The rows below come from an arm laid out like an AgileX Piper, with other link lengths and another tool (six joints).
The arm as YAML. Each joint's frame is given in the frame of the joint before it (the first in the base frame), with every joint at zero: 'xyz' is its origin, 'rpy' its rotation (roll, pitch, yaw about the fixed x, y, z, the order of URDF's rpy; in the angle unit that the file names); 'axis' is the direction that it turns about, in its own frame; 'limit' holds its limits. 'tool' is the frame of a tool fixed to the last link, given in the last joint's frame.
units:
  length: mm
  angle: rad
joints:
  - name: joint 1
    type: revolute
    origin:
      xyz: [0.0, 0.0, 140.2]
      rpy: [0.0, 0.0, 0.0]
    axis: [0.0, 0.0, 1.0]
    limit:
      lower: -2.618
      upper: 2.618
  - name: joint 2
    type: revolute
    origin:
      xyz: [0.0, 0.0, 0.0]
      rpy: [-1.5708, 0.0, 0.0]
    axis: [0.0, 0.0, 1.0]
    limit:
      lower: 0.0
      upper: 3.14
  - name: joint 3
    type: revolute
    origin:
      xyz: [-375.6, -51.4, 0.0]
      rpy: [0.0, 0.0, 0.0]
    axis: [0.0, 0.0, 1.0]
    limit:
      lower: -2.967
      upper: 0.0
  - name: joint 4
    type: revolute
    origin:
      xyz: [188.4, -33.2, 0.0]
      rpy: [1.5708, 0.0, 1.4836]
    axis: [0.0, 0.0, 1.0]
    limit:
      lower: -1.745
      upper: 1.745
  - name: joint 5
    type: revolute
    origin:
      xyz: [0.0, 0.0, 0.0]
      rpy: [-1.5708, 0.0, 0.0]
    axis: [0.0, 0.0, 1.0]
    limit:
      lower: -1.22
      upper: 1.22
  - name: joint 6
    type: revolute
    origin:
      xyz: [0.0, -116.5, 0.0]
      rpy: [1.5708, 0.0, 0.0]
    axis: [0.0, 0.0, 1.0]
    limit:
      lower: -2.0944
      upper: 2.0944
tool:
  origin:
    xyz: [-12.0, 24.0, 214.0]
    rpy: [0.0, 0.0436, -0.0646]
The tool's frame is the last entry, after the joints.
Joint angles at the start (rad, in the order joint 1, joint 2, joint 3, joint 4, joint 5, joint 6):
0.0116, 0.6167, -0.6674, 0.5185, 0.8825, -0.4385
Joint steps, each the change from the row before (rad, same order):
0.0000, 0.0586, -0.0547, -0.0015, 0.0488, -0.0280
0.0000, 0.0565, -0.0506, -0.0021, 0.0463, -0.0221
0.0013, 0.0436, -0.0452, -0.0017, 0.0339, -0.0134
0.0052, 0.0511, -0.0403, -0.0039, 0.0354, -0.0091
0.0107, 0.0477, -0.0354, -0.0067, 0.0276, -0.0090
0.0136, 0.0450, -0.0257, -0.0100, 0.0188, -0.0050
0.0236, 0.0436, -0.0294, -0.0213, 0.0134, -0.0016
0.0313, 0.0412, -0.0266, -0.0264, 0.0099, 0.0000
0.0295, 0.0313, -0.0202, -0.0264, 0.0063, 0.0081
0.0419, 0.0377, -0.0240, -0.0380, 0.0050, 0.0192
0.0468, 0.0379, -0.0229, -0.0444, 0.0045, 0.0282
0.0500, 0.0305, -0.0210, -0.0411, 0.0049, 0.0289
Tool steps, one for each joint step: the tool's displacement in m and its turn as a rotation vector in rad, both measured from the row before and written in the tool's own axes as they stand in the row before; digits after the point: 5 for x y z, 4 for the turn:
-0.00516, 0.00353, 0.00212, -0.0225, 0.0465, -0.0284
-0.00434, 0.00247, 0.00244, -0.0227, 0.0458, -0.0219
-0.00624, 0.00119, 0.00086, -0.0167, 0.0282, -0.0166
-0.00312, 0.00092, 0.00316, -0.0224, 0.0416, -0.0111
-0.00264, 0.00026, 0.00334, -0.0205, 0.0381, -0.0155
-0.00081, -0.00101, 0.00463, -0.0175, 0.0387, -0.0122
-0.00126, -0.00265, 0.00416, -0.0105, 0.0367, -0.0236
-0.00008, -0.00242, 0.00461, -0.0090, 0.0374, -0.0305
0.00061, -0.00237, 0.00394, -0.0043, 0.0309, -0.0228
0.00086, -0.00338, 0.00531, -0.0018, 0.0385, -0.0265
0.00152, -0.00387, 0.00611, 0.0021, 0.0416, -0.0250
0.00093, -0.00150, 0.00497, 0.0020, 0.0344, -0.0285

